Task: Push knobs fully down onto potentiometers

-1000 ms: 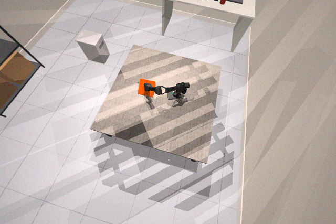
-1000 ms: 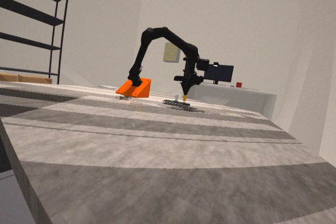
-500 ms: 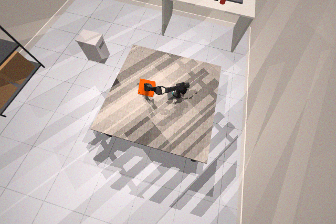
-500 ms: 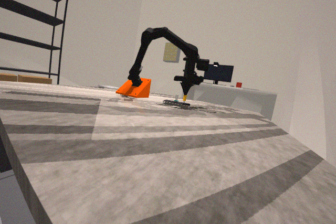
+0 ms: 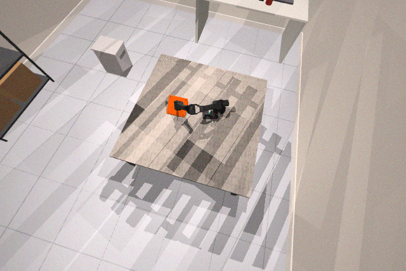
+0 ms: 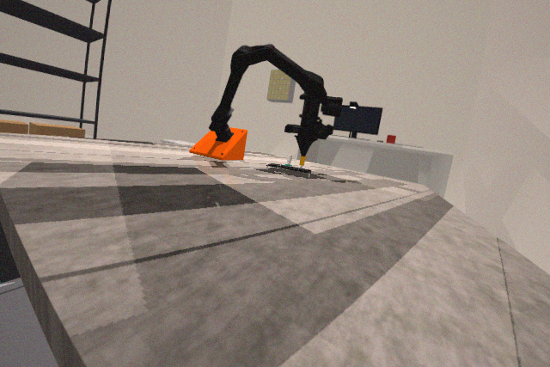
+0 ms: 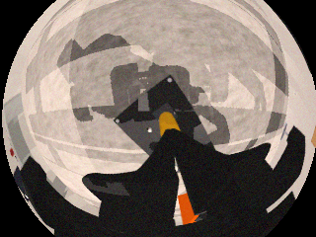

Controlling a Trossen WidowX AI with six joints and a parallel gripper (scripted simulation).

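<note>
Now: gripper tip 1 cm above the orange knob. Also, from my gripper tip: white knob: 6 cm behind, 2 cm to the left, 2 cm below.
</note>
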